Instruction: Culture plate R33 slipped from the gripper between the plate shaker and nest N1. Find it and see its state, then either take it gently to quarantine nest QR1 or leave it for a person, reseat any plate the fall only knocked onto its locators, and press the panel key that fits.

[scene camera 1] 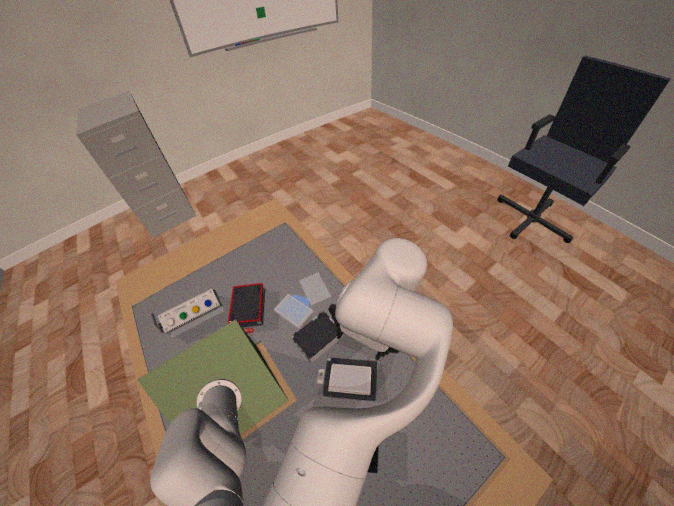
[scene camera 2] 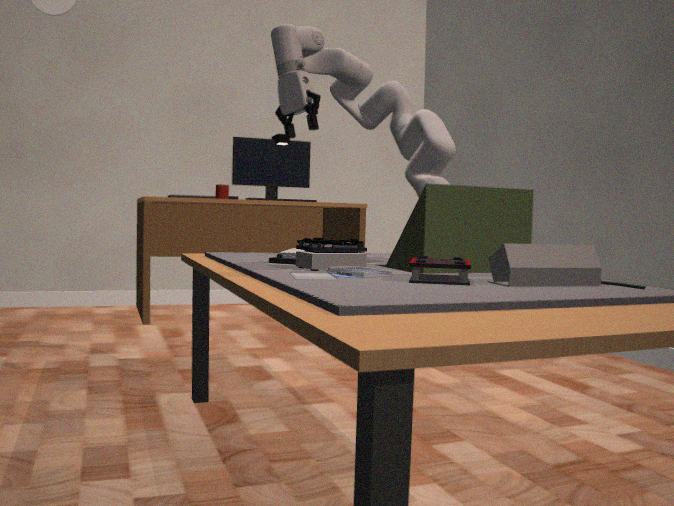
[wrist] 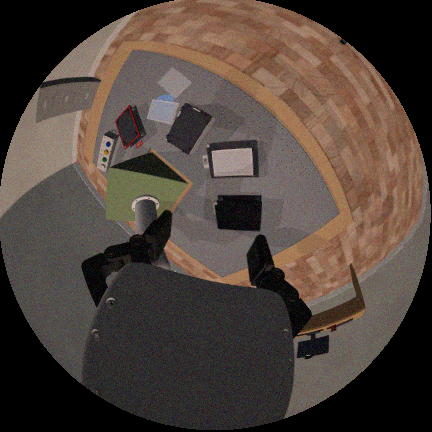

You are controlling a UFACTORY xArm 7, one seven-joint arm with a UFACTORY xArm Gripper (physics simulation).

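Places are measured from the arm's base along level axes (x left, y back, z up), in millimetres.
Pixels of known places: gripper, fingertip midpoint: (scene camera 1: 359, 343) (scene camera 2: 302, 133) (wrist: 212, 234); arm's base at its link origin: (scene camera 1: 219, 399) (scene camera 2: 455, 236) (wrist: 144, 203).
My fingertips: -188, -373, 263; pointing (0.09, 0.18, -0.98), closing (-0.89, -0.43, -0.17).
Observation:
Ahead of a thing's pixels: the offset from my fingertips to its middle, as dx, dy, dz. "spot": to the spot under its first point.
A pale clear plate @(+358, +32, -340) (scene camera 1: 293, 311) (wrist: 163, 111) (scene camera 2: 365, 270), apparently R33, lies on the mat beside the black-topped shaker @(spot: +199, +29, -292) (scene camera 1: 315, 336) (wrist: 189, 128) (scene camera 2: 331, 259). A blue patch @(spot: +376, -18, -345) (scene camera 1: 302, 300) (wrist: 166, 98) shows at its edge. A flat pale square @(spot: +391, -88, -345) (scene camera 1: 315, 288) (wrist: 174, 82), possibly its lid, lies apart. The red-edged nest @(+476, +166, -324) (scene camera 1: 246, 303) (wrist: 129, 127) (scene camera 2: 439, 263), apparently QR1, looks empty. A black-framed nest holds a whitish plate @(+27, +15, -322) (scene camera 1: 350, 378) (wrist: 232, 162); its label and exact seating are unclear. My gripper (scene camera 2: 301, 127) (wrist: 212, 234) is open and empty, high above the table.
The key panel @(+574, +361, -305) (scene camera 1: 187, 311) (wrist: 106, 152) has white, green, yellow and blue keys; its grey back @(spot: +615, +346, -307) (scene camera 2: 552, 266) faces scene camera 2. A large green block (scene camera 1: 217, 364) (scene camera 2: 479, 226) (wrist: 142, 186) stands by the arm's base. Another black nest @(-118, +132, -317) (wrist: 239, 213) sits beyond the whitish plate.

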